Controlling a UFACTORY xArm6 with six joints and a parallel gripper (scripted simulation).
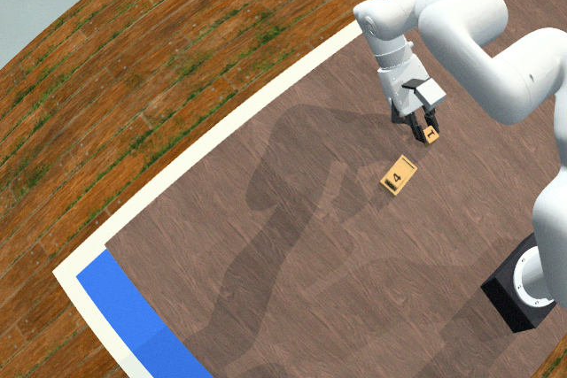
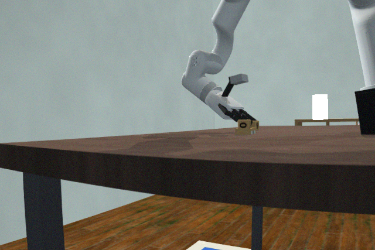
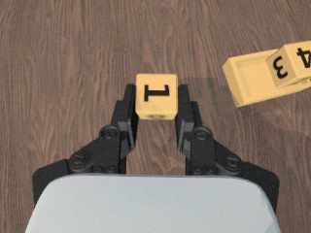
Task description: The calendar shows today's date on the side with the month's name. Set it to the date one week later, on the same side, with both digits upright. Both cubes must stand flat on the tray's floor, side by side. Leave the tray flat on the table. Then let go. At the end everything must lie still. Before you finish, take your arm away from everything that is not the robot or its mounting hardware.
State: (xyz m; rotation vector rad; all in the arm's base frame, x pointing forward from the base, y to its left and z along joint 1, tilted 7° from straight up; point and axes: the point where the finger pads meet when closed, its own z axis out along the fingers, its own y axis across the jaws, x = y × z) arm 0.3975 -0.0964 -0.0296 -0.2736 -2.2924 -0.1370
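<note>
The wooden cube lies 20 mm behind my hand and 10 mm below it. From my hand the other things lie so: tray (110 mm to the left, 20 mm below, 20 mm behind).
</note>
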